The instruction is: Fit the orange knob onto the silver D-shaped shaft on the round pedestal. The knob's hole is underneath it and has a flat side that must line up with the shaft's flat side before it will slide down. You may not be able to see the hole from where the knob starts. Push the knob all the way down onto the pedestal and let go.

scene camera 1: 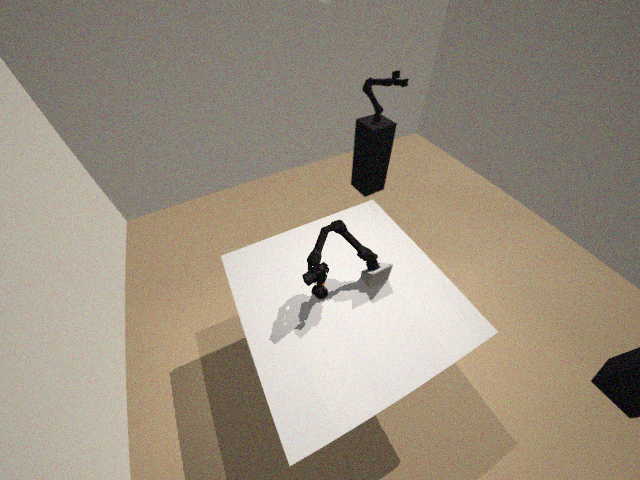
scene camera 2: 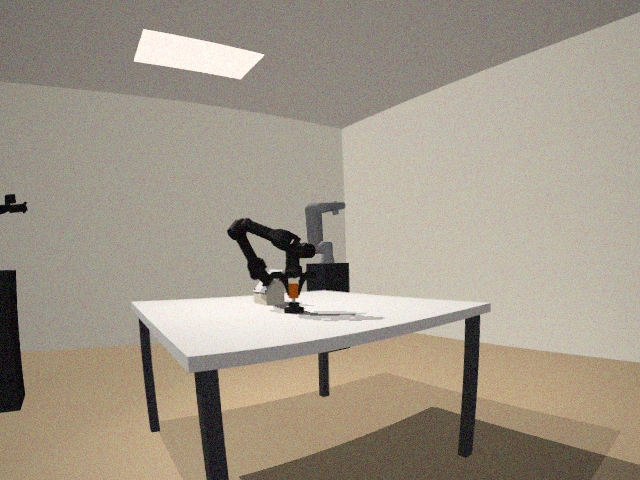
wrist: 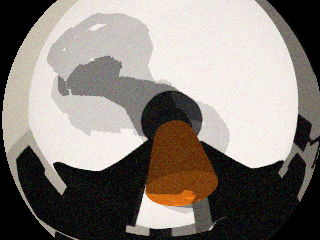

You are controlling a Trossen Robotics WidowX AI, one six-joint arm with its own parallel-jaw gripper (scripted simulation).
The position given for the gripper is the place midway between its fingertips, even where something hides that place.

The gripper (wrist: 175,144) carries an orange knob (wrist: 179,173). Also in view: a dark round pedestal (wrist: 169,105).
